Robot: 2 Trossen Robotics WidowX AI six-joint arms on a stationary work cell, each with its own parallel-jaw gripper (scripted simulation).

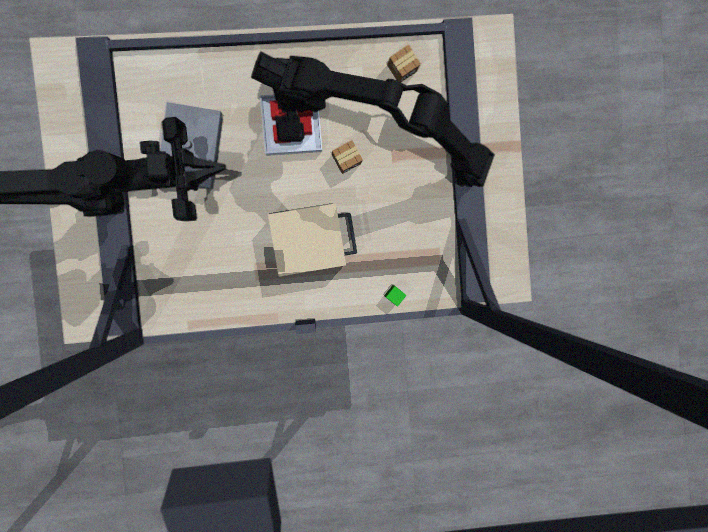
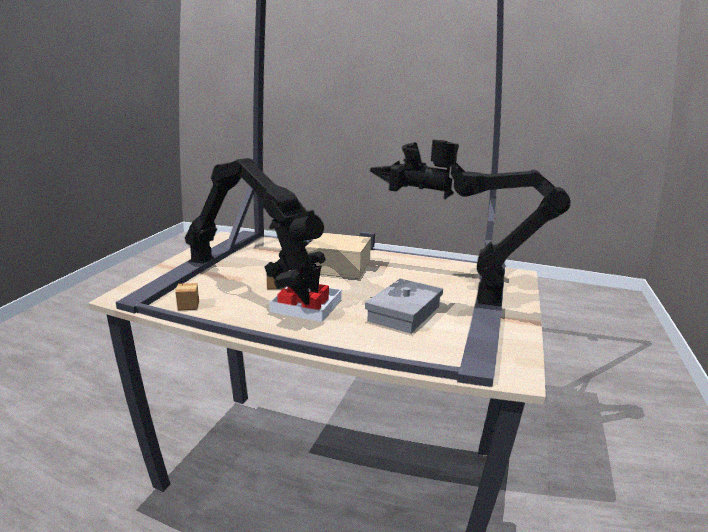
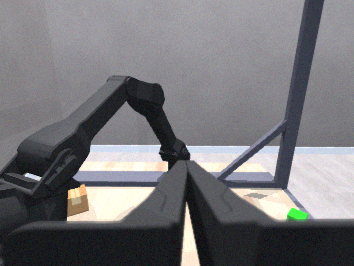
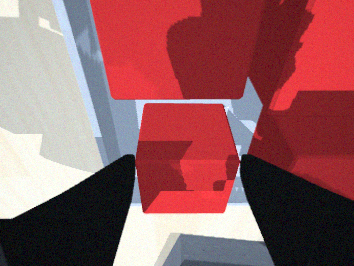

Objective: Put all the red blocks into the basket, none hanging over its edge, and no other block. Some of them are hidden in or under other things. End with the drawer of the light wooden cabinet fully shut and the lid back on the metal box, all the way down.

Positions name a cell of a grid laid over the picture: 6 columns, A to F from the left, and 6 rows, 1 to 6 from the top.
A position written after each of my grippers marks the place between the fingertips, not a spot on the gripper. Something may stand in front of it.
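Labels:
My left gripper is visible to me in image 1 (B2), and I find it again in image 2 (D2) and image 3 (D4), while in image 4 the gripper is out of frame. A grey metal lid appears in image 1 (B2) as well as in image 2 (D4). In image 3 the lid is out of frame, and in image 4 it is out of frame too.

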